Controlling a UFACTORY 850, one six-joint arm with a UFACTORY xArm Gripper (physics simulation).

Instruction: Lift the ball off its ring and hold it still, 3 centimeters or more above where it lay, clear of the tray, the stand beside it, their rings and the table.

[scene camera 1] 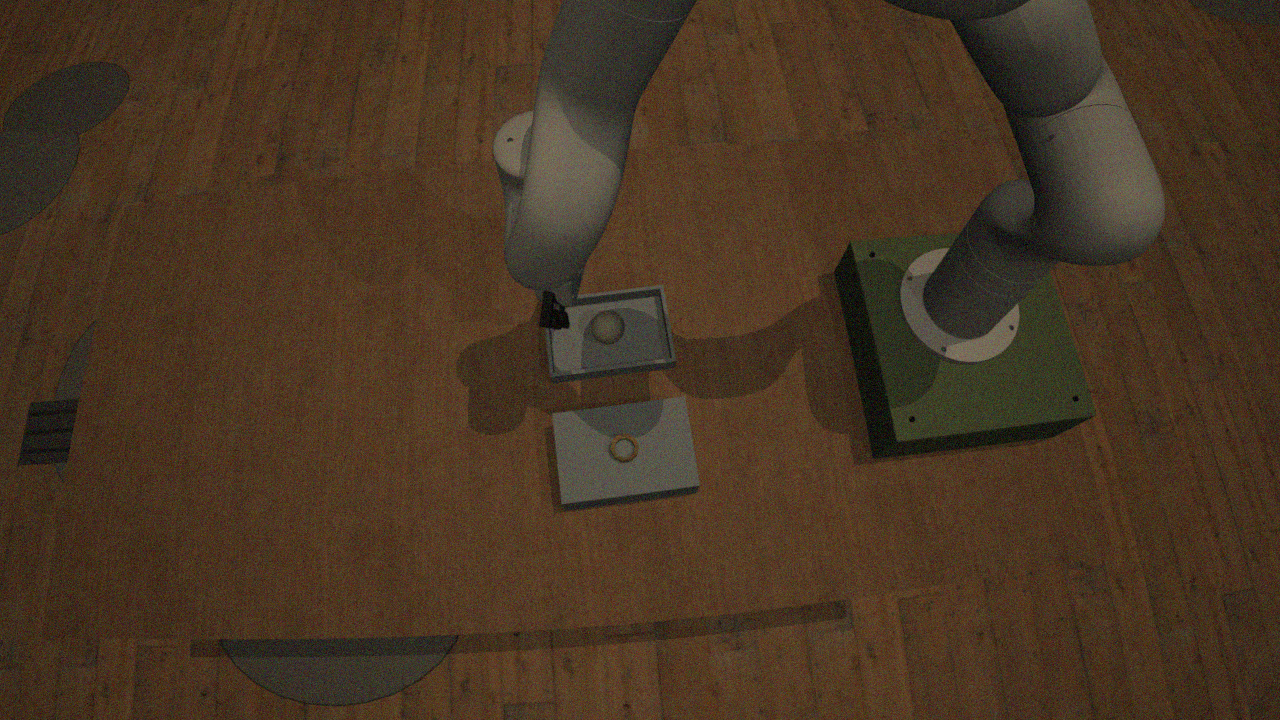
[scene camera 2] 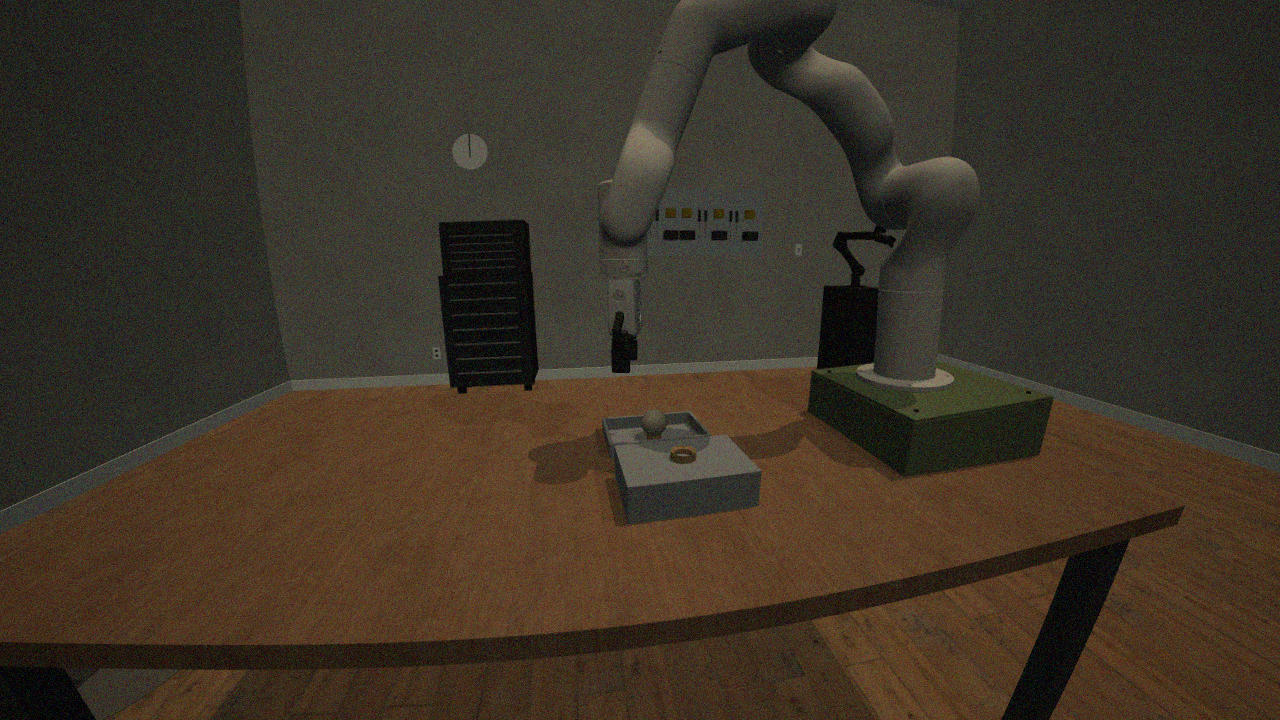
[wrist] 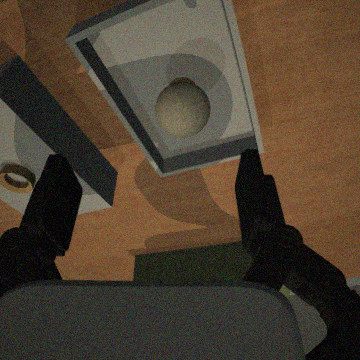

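Observation:
A pale beige ball [scene camera 1: 607, 326] [scene camera 2: 654, 423] [wrist: 182, 109] rests on its ring inside the shallow grey tray [scene camera 1: 670, 338] [scene camera 2: 700, 424] [wrist: 245, 85]; the ball mostly hides that ring. The grey stand [scene camera 1: 586, 474] [scene camera 2: 693, 497] [wrist: 65, 132] is beside the tray, with an orange-brown ring [scene camera 1: 623, 435] [scene camera 2: 682, 460] [wrist: 19, 188] on its top. My gripper [wrist: 154, 169] is open and empty, pointing down. In scene camera 2 its black fingers hang well above the tray. In the wrist view the ball lies beyond the fingertips, above the gap between them.
The arm's green base block [scene camera 1: 993, 402] [scene camera 2: 975, 438] [wrist: 190, 262] stands on the wooden table [scene camera 1: 358, 537] [scene camera 2: 358, 564], to the right of the tray and stand in both scene views. A dark cabinet [scene camera 2: 489, 304] stands by the back wall.

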